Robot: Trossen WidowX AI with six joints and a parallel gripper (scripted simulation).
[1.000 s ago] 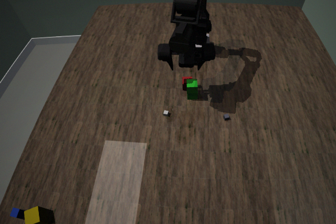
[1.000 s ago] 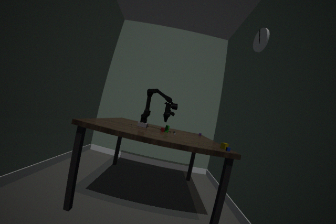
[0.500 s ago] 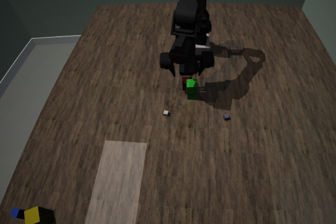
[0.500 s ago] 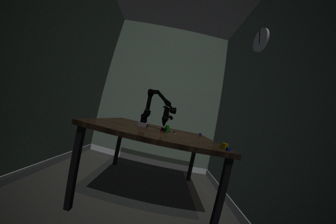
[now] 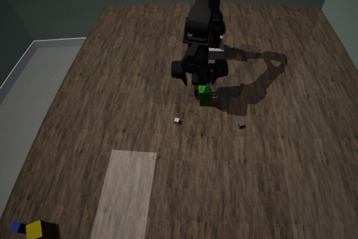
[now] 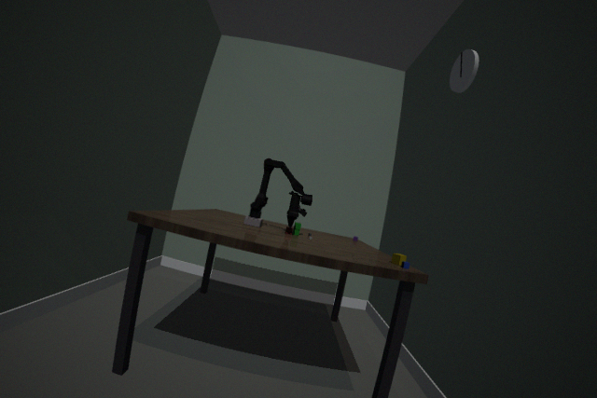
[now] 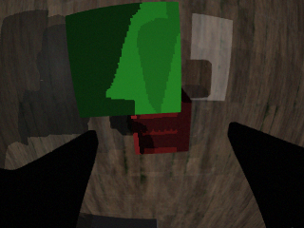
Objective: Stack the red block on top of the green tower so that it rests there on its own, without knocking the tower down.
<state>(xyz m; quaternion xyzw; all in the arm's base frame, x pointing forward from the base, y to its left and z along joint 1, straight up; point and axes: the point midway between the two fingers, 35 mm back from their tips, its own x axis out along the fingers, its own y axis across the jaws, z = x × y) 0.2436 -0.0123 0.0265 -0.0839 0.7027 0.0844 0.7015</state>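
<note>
Right now my gripper tip is 20 mm above the red block. Also, from my gripper tip: small white cube (150 mm ahead, 50 mm to the right, 30 mm below); small grey cube (170 mm to the left, 120 mm ahead, 30 mm below); yellow block (600 mm ahead, 330 mm to the right, 20 mm below).
</note>
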